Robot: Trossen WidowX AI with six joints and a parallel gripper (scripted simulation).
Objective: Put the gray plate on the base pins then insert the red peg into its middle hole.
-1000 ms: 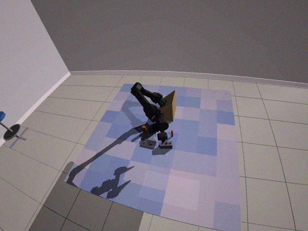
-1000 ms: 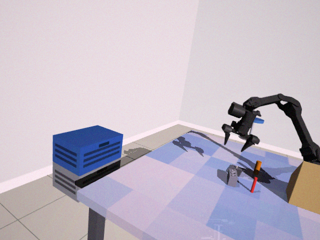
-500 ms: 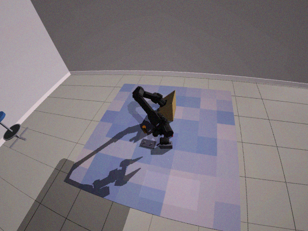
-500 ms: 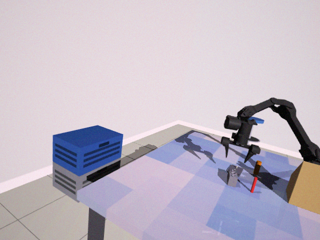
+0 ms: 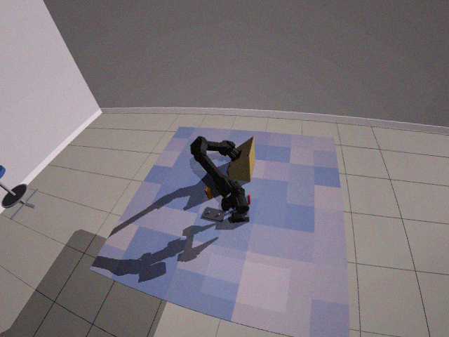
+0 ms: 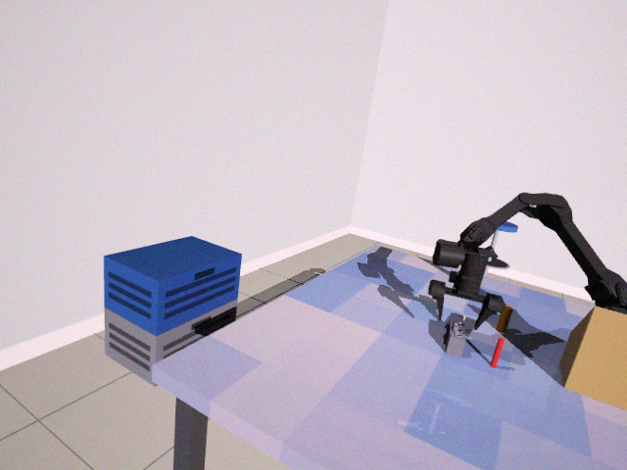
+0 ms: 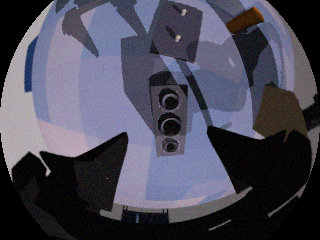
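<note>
Right now the gray plate is 3 cm below my gripper tip. Round my gripper tip: red peg (11 cm behind, 2 cm to the left, 3 cm below); then orange peg (10 cm behind, 22 cm to the right, 3 cm below); then base (1 cm ahead, 15 cm to the right, 6 cm below).
</note>
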